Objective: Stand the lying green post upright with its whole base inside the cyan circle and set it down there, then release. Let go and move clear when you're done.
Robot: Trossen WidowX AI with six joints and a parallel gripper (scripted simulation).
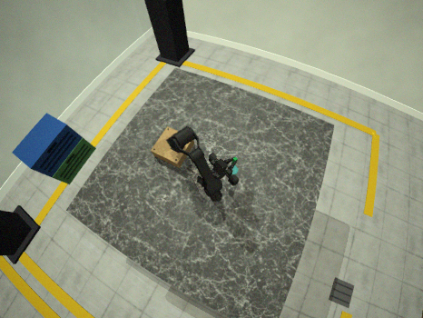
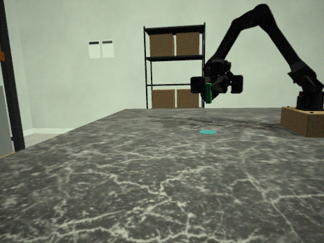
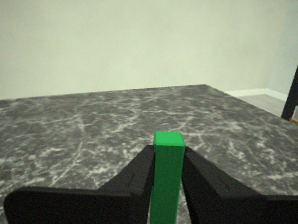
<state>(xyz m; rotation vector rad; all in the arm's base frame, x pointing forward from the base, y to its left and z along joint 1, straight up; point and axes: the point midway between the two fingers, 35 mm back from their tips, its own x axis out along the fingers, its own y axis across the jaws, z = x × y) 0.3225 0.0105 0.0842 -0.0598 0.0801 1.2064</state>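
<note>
The cyan circle is 160 mm below my hand, 30 mm to the left of it and 10 mm ahead of it. From my hand the other things lie so: green post (30 mm to the left, 20 mm below, 10 mm ahead).
</note>
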